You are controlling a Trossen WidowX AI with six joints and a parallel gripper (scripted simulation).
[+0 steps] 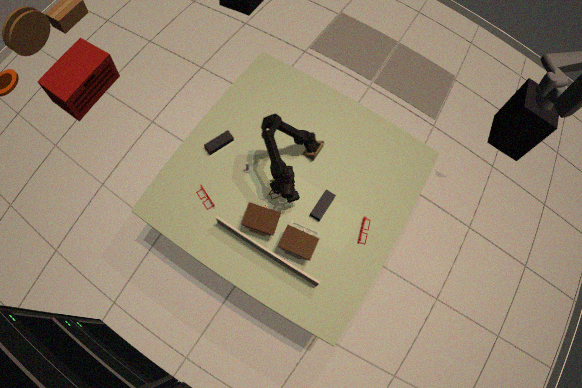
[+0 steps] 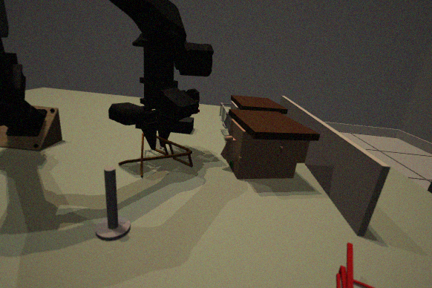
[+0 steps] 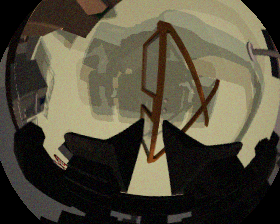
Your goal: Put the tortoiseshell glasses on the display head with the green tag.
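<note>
The round foot is 240 mm to the right of my gripper tip, 10 mm behind it and 10 mm above it. The rest, counted from my gripper tip: display head 200 mm ahead, 40 mm above, 30 mm to the right; long upright board 350 mm ahead, 80 mm to the left, 40 mm above.
</note>
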